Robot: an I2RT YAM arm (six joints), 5 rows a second.
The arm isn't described. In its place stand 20 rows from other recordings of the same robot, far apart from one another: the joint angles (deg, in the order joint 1, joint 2, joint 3, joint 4, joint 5, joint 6), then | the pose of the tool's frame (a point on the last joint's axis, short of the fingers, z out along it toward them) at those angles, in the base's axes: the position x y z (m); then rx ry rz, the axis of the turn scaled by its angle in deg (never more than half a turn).
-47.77, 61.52, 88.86, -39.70, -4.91, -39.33 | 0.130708 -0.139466 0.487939 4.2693 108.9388 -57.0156
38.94, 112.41, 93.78, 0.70, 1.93, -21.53 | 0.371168 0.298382 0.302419 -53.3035 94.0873 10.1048
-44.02, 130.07, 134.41, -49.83, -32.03, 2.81 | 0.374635 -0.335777 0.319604 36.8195 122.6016 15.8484
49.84, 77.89, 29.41, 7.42, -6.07, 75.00 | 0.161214 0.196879 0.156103 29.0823 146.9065 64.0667
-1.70, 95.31, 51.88, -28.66, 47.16, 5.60 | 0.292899 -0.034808 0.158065 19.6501 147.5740 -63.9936
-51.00, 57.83, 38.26, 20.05, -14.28, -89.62 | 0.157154 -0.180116 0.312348 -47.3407 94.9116 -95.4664
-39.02, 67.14, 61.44, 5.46, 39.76, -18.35 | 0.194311 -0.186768 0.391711 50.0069 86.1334 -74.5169
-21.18, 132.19, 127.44, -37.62, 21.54, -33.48 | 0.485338 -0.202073 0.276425 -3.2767 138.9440 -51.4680
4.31, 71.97, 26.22, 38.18, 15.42, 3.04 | 0.259575 0.010071 0.216642 10.3966 96.8410 -7.6372
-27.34, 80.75, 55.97, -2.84, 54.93, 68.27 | 0.260963 -0.167724 0.282067 97.2649 44.7937 -28.1230
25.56, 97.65, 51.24, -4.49, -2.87, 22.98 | 0.302908 0.146845 0.154050 -4.5104 143.5515 24.2420
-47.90, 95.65, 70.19, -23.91, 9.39, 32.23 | 0.239758 -0.274009 0.242255 93.3068 104.3341 -18.4435
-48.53, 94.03, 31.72, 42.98, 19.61, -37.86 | 0.194353 -0.237950 0.152194 26.0186 119.1305 -73.9830
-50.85, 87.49, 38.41, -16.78, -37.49, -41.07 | 0.178472 -0.184900 0.138115 1.7670 136.8921 11.2229
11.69, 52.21, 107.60, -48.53, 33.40, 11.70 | 0.053893 -0.008861 0.570241 27.0241 79.8660 -5.2104
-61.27, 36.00, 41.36, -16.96, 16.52, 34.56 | 0.063545 -0.136982 0.329558 84.2767 59.7434 -33.8162
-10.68, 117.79, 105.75, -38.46, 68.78, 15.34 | 0.436523 -0.116095 0.287584 54.8690 108.5441 -79.0505
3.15, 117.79, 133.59, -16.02, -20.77, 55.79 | 0.468372 0.038420 0.471081 26.5336 92.6929 61.6166
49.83, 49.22, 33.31, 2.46, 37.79, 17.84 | 0.145009 0.137960 0.280193 -1.5541 101.0046 15.1189
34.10, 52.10, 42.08, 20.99, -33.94, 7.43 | 0.163719 0.134850 0.357978 -47.2786 71.0553 57.2469
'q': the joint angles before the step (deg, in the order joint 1, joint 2, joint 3, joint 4, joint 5, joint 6). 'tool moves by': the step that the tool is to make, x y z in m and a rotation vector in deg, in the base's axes. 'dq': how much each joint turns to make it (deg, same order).
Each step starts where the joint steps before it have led.
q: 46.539 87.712 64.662 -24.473 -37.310 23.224
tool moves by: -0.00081 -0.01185 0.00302 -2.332 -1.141 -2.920
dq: -1.086 -2.097 -0.788 -2.386 3.041 -0.329
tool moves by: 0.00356 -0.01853 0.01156 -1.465 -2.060 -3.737
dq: -2.647 -2.892 0.231 -3.199 2.586 -0.982
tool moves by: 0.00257 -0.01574 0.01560 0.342 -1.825 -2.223
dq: -2.505 -2.580 1.103 -2.608 0.523 -0.992
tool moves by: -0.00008 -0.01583 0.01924 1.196 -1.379 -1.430
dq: -2.481 -2.686 1.801 -3.109 -0.762 -0.853
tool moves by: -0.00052 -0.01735 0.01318 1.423 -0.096 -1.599
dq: -2.976 -2.468 0.837 -2.531 -1.740 -0.272
